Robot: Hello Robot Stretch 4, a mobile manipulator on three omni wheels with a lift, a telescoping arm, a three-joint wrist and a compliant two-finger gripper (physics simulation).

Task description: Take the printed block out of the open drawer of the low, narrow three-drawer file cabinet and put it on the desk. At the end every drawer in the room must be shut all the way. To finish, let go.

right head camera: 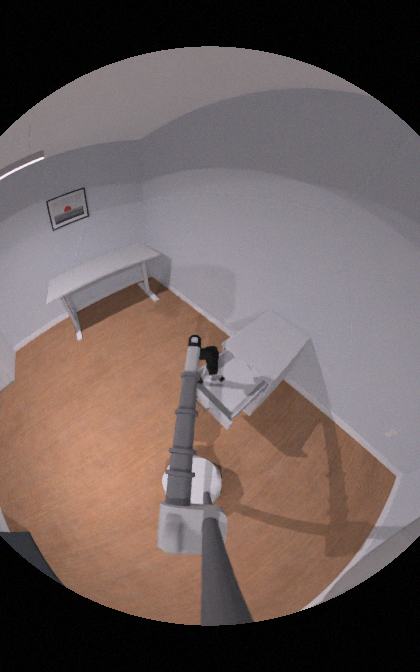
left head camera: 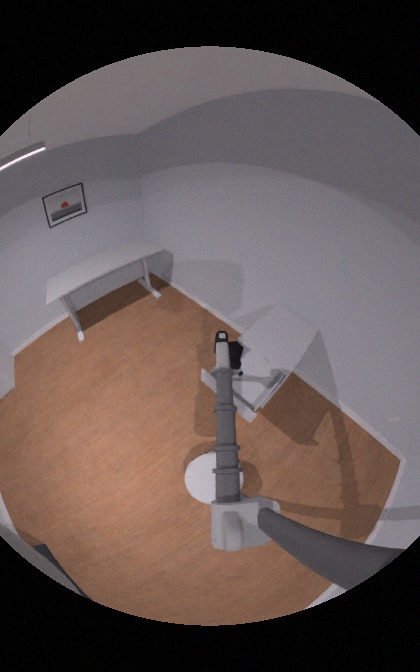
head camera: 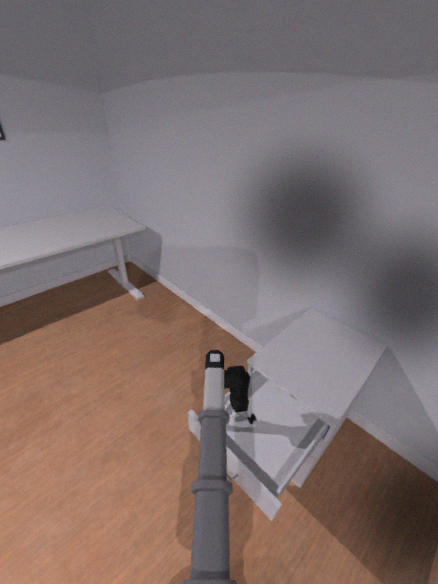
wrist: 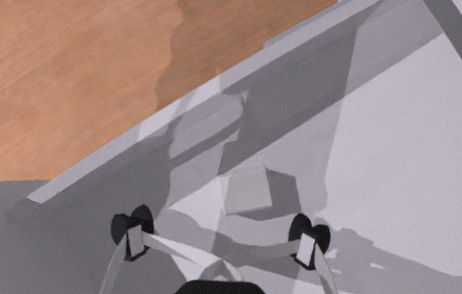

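Note:
The printed block (wrist: 247, 191) is a small pale grey cube on the floor of the open drawer (head camera: 255, 492) (left head camera: 247, 414) (right head camera: 220, 417) (wrist: 390, 140), close to the drawer's front panel. My gripper (wrist: 221, 228) (head camera: 241, 419) (right head camera: 211, 379) is open, its fingers wide apart over the drawer. In the wrist view the block appears beyond the fingertips, between their lines and right of the middle, and not held. The low file cabinet (head camera: 320, 365) (left head camera: 280, 332) (right head camera: 267, 340) stands against the wall. The white desk (head camera: 60, 237) (left head camera: 105, 268) (right head camera: 105, 268) stands at the back left. The arm hides part of the drawer.
The arm (head camera: 212, 520) (left head camera: 226, 425) (right head camera: 184, 425) reaches over the floor to the drawer. A white piece of furniture (left head camera: 5, 370) (right head camera: 5, 362) shows at the left edge. The robot's round white part (left head camera: 199, 477) (right head camera: 205, 470) is below the arm. Walls meet behind the desk.

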